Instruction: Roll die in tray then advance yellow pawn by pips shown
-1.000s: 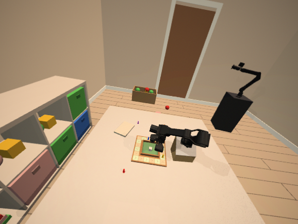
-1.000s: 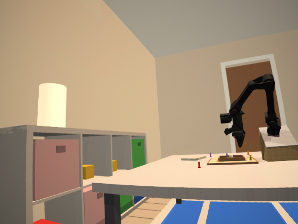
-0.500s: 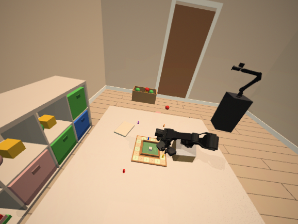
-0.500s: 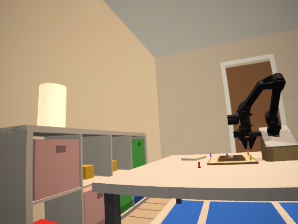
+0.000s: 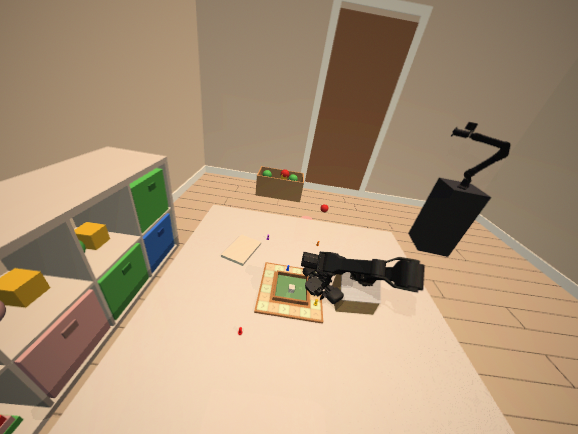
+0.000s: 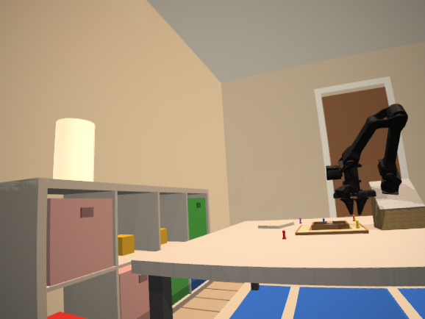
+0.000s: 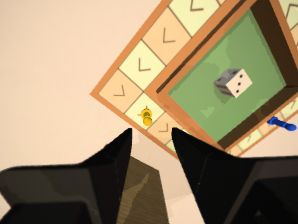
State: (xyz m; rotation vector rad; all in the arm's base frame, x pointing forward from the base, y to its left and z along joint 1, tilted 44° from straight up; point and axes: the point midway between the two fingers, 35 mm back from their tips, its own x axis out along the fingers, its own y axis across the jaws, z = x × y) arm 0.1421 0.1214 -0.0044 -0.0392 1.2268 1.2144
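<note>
My gripper tip is 4 cm above the yellow pawn. Also, from my gripper tip: white die (11 cm ahead, 4 cm to the right, 4 cm below); then green tray (11 cm ahead, 6 cm below, 5 cm to the right); then blue pawn (16 cm to the right, 15 cm ahead, 4 cm below).
</note>
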